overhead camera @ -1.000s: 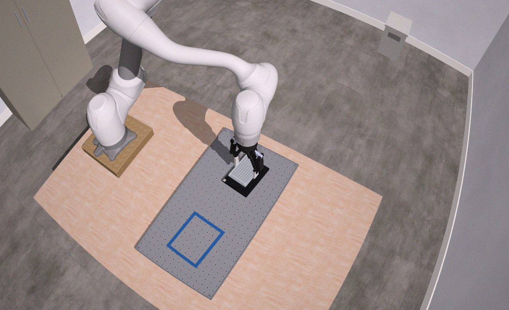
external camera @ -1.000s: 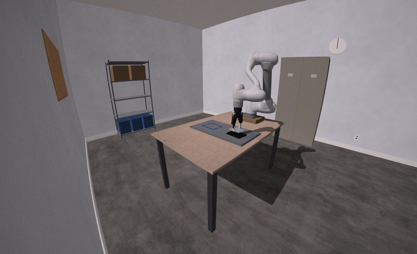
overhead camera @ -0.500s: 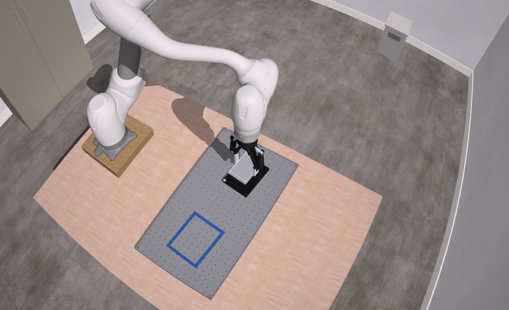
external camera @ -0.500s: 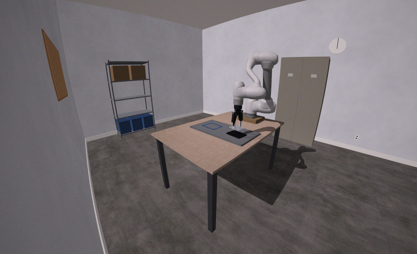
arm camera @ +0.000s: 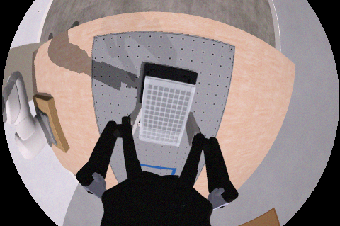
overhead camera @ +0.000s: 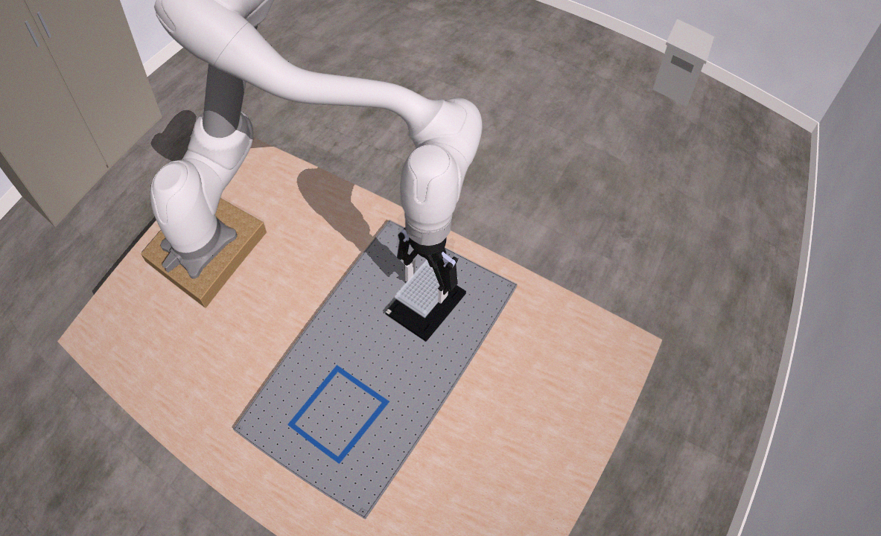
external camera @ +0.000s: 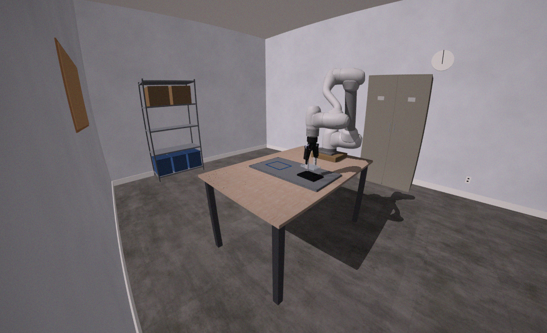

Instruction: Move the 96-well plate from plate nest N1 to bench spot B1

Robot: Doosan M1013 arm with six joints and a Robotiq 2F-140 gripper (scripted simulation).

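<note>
The black plate nest lies 10 cm below my hand. Round my hand: white 96-well plate (2 cm below).
</note>
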